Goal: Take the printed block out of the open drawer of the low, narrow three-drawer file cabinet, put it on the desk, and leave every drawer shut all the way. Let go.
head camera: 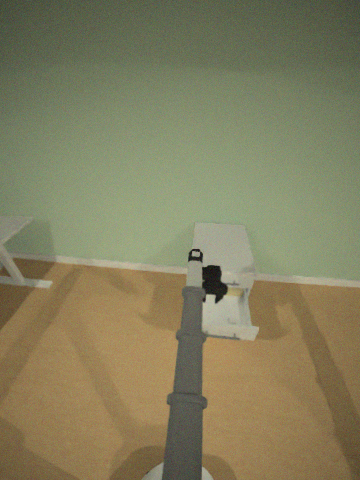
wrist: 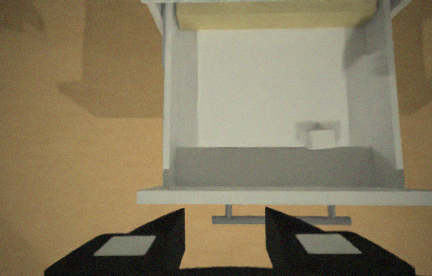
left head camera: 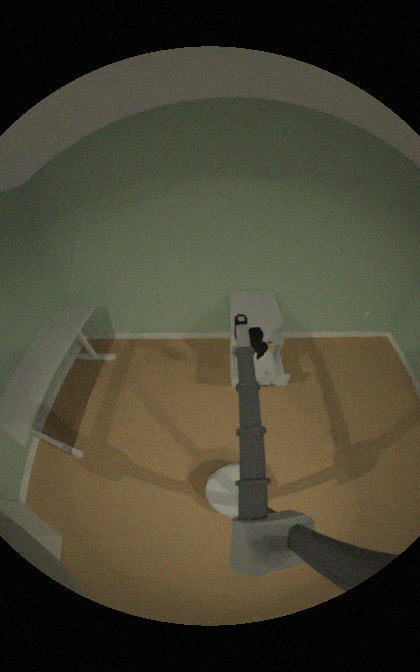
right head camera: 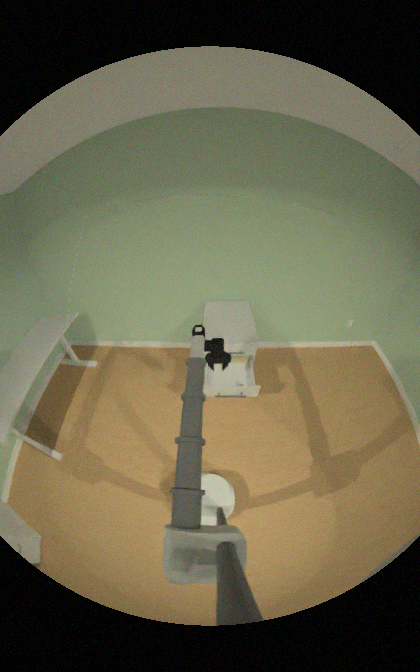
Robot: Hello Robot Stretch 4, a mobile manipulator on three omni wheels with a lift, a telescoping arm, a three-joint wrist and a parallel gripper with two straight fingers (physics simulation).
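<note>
The low white file cabinet (head camera: 222, 245) (left head camera: 257, 305) (right head camera: 227, 317) stands against the wall. A drawer (head camera: 235, 331) (right head camera: 250, 390) (wrist: 280, 196) below its top one is pulled out. The small whitish block (wrist: 320, 139) lies on the drawer's floor, near the front panel and right of the middle in the wrist view; it is hard to make out in the head views. My gripper (head camera: 211, 301) (right head camera: 218, 367) (wrist: 225, 227) is open and empty, above the drawer, pointing down. In the wrist view its fingertips show below the front panel, left of the block. The white desk (head camera: 12, 227) (left head camera: 50, 365) (right head camera: 32, 357) stands at the left.
A yellow piece (wrist: 275, 16) spans the back of the open drawer. The drawer's bar handle (wrist: 281, 220) sticks out in front. My extended arm (head camera: 189, 365) (left head camera: 251, 450) (right head camera: 190, 450) reaches across the floor. A pale box-shaped object (left head camera: 35, 530) (right head camera: 20, 535) stands at the lower left.
</note>
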